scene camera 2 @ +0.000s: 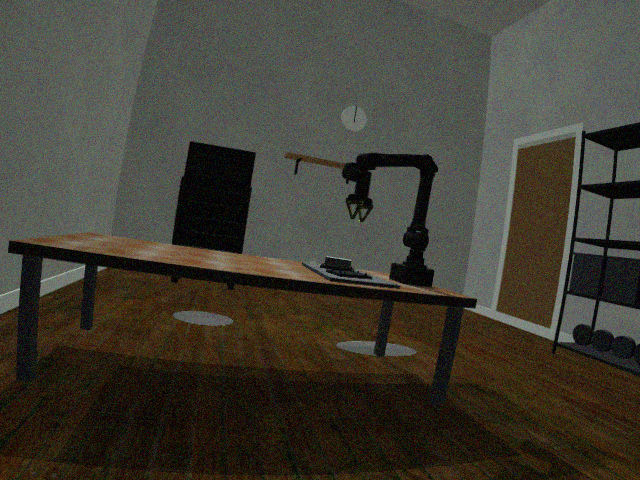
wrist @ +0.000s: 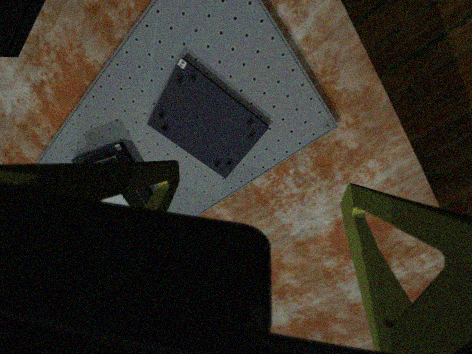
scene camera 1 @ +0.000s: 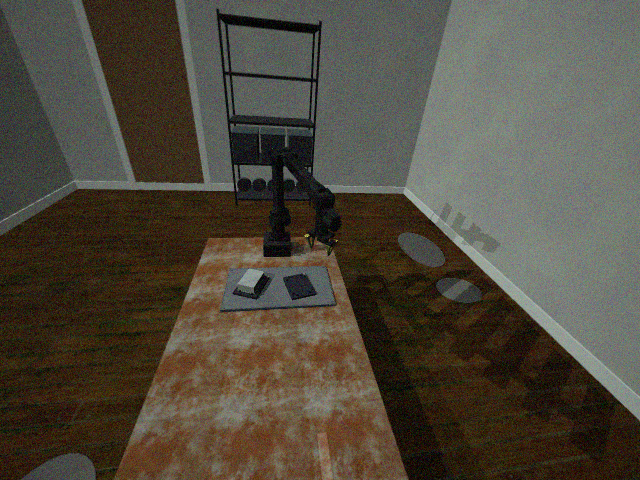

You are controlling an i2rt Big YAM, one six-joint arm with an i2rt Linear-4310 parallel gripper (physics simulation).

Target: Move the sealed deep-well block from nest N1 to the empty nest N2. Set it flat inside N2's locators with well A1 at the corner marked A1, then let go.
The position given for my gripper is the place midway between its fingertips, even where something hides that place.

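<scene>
There's a grey perforated plate [wrist: 243, 54] here, and my gripper [wrist: 259, 182] is in view as well; it's open and holds nothing.
</scene>
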